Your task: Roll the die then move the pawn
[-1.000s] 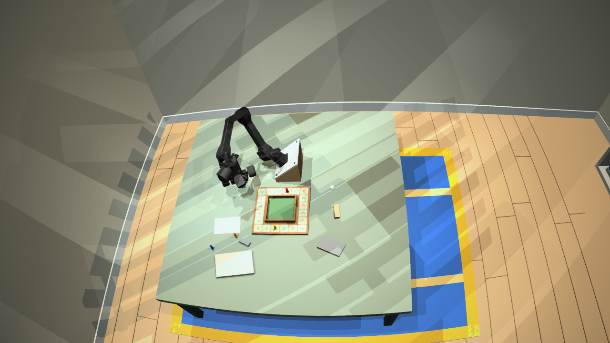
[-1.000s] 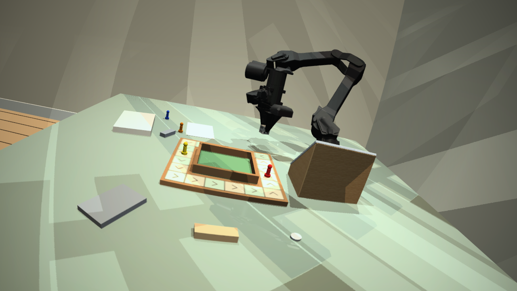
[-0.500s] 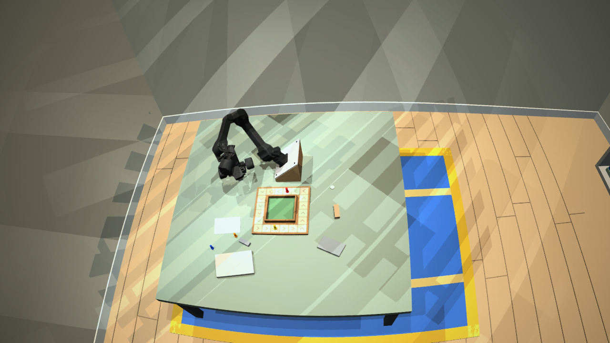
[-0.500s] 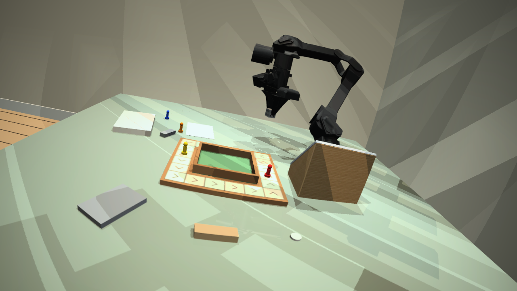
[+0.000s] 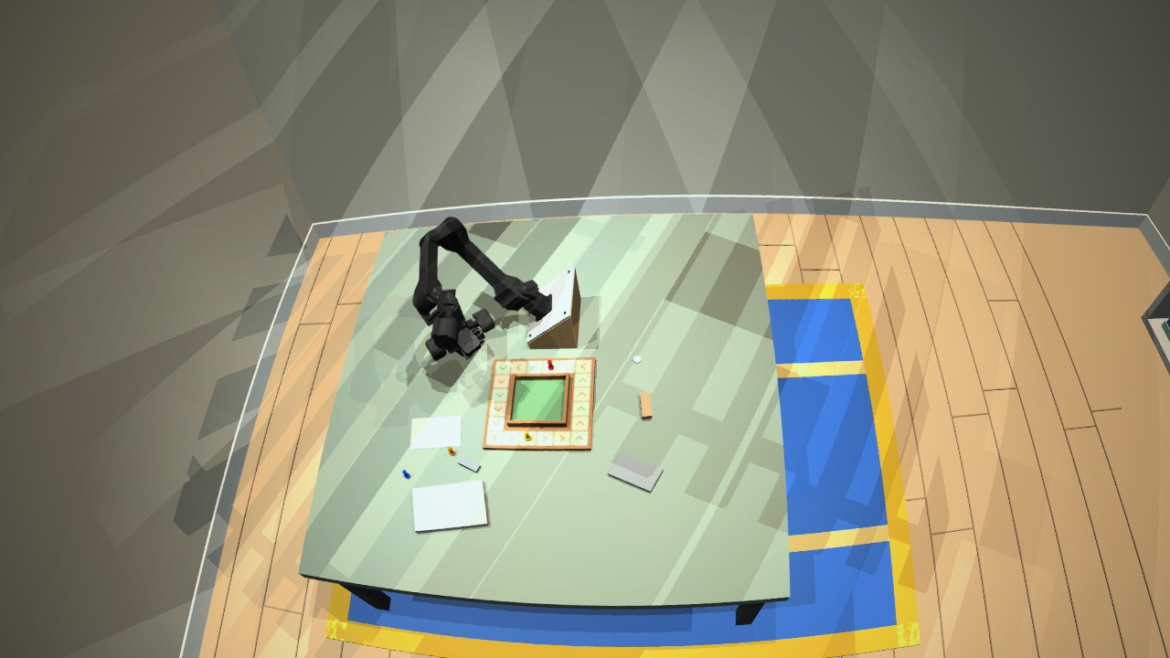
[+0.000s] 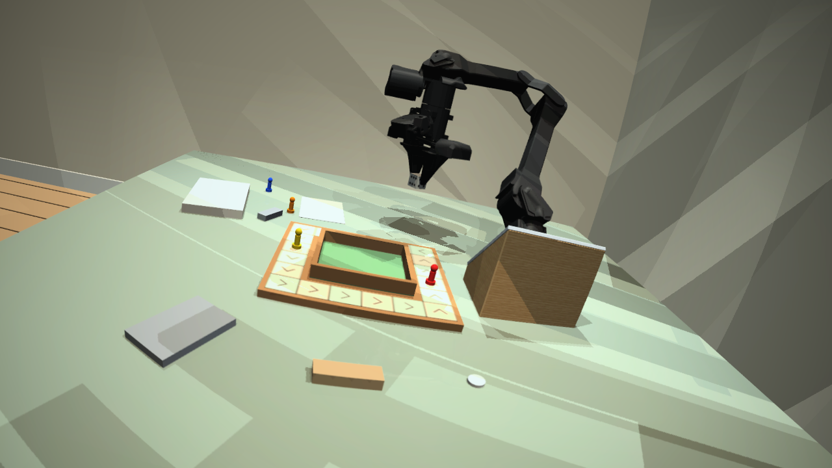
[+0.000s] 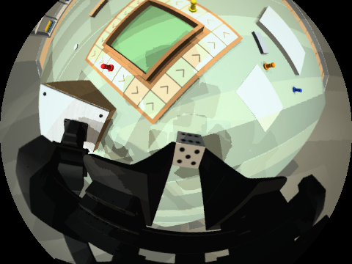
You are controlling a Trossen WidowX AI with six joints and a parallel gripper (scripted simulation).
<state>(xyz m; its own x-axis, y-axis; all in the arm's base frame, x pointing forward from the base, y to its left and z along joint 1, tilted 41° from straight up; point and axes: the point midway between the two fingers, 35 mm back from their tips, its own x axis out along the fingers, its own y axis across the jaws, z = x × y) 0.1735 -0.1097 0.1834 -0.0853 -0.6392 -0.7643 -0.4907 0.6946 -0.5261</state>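
My gripper tip is now 10 mm past the red pawn, 210 mm to the right of it and 100 mm above it. Round my gripper tip: die right at my gripper tip; green tray 100 mm ahead, 180 mm to the left, 120 mm below; white sheet 170 mm ahead, 120 mm to the right, 120 mm below.
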